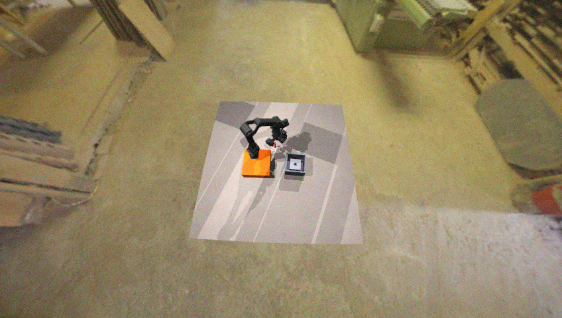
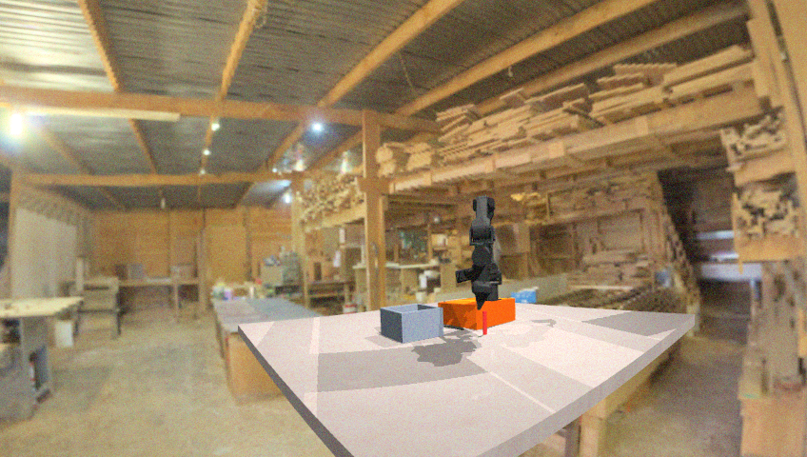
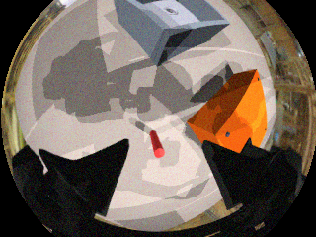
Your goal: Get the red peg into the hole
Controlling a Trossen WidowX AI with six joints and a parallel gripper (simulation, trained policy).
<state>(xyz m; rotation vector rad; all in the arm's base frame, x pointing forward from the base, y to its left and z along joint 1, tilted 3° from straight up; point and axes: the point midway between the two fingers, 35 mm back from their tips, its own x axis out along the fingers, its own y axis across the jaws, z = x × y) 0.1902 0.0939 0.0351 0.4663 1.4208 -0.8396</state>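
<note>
Right now the red peg is 6 cm below my gripper tip, 2 cm to the left of it and 1 cm behind it. From my gripper tip the other things lie so: blue-grey box 18 cm to the right, 14 cm ahead, 7 cm below; pale plate 18 cm to the right, 14 cm ahead, 5 cm below.
</note>
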